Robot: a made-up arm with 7 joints.
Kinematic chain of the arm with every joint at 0, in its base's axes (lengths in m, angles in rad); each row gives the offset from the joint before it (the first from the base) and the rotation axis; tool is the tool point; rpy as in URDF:
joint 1: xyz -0.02 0.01 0.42 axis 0 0.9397 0.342
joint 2: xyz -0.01 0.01 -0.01 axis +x
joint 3: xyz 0 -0.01 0.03 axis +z
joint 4: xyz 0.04 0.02 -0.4 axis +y
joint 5: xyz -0.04 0 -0.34 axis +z
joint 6: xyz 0.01 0 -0.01 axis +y
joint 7: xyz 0 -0.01 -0.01 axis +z
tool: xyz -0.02 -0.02 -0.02 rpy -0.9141 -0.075 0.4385
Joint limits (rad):
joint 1: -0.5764..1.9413
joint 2: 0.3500..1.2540
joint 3: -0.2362..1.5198
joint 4: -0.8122..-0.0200
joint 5: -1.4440..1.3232
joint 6: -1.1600..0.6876
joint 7: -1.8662..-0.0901
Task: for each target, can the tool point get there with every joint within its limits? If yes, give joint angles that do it. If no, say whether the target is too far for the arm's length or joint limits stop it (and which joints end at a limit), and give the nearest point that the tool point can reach.
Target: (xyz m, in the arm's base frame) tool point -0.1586 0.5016 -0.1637
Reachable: yes | joints 0.3469 0.7064 -0.0819 -0.2906 -0.3274 -0.7782 -0.9967
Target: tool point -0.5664 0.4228 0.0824
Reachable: yes | joints 0.8459 0.6699 0.8471 -0.1029 -0.5790 0.1893 -1.3445
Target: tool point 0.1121 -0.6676 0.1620
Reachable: no: joint limits stop it (at a limit: joint 1, joint 2, joint 3, joint 4, joint 6, joint 7) | nearest point 0.5545 0.0674 0.0200 | short by 0.870 m
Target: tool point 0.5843 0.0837 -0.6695
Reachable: no: too far | nearest point 0.3630 0.1887 -0.2225 | short by 0.510 m
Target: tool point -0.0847 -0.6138 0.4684
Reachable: no: joint limits stop it (at a limit: joint 1, joint 2, joint 3, joint 4, joint 6) | nearest point -0.6960 -0.1227 0.6981 | short by 0.817 m
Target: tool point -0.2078 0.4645 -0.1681
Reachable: yes | joints 0.2278 0.5929 1.3514 -0.1678 0.0371 0.1199 -1.3130
